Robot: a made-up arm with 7 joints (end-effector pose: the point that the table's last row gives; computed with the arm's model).
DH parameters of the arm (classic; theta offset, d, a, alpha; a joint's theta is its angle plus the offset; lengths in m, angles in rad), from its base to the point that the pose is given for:
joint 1: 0 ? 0 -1.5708
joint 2: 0 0 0 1.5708
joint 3: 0 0.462 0.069 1.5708
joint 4: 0 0 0.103 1.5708
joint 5: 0 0.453 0 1.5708
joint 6: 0 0 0.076 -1.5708
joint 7: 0 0.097 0 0
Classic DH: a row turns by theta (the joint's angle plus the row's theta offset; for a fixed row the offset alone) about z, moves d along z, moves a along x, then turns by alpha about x.
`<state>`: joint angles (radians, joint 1 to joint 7).
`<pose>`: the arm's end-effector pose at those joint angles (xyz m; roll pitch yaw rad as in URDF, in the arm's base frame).
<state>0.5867 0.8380 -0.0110 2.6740 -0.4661 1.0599 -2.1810</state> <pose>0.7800 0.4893 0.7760 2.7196 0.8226 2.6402</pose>
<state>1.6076 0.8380 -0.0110 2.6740 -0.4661 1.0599 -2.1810</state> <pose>-0.0096 0.9207 0.7760 2.7196 0.8226 -2.6220</pose>
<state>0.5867 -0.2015 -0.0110 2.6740 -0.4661 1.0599 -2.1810</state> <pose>0.0680 0.0160 1.3401 1.2159 0.6992 1.4931</pose>
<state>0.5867 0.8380 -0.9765 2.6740 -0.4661 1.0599 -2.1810</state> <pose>0.8211 0.2626 0.8774 -2.4701 1.4649 3.0227</pose>
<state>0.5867 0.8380 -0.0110 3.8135 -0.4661 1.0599 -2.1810</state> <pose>0.3623 0.2196 1.1379 1.1087 0.6437 1.4301</pose>
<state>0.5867 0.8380 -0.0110 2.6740 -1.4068 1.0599 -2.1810</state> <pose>0.7862 0.4633 0.8096 -1.5782 1.2671 -2.0351</pose>
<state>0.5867 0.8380 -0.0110 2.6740 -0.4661 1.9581 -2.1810</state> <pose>0.7471 0.4289 0.6940 -2.7983 0.3201 2.6635</pose>
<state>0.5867 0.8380 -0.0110 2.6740 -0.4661 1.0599 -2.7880</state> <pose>0.7800 0.4893 0.7760 -2.8457 0.8648 -2.7123</pose>
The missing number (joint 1, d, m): 0.311
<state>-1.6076 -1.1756 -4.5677 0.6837 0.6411 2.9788 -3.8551</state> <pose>0.3225 0.2066 0.2930 -0.0894 -1.2955 -0.6533</pose>
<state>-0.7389 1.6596 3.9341 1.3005 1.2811 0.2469 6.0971</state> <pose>0.0572 -0.6284 0.7587 0.4807 -0.9673 -0.0660</pose>
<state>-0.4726 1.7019 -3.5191 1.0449 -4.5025 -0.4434 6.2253</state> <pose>0.4362 0.1167 0.7410 -0.4795 0.8362 1.0915</pose>
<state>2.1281 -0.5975 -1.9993 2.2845 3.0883 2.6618 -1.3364</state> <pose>0.4853 -0.3747 0.9937 1.5213 0.2547 -1.5309</pose>
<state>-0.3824 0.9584 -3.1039 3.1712 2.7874 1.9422 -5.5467</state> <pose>0.7893 -0.3551 0.7224 3.0970 -0.3486 -1.2572</pose>
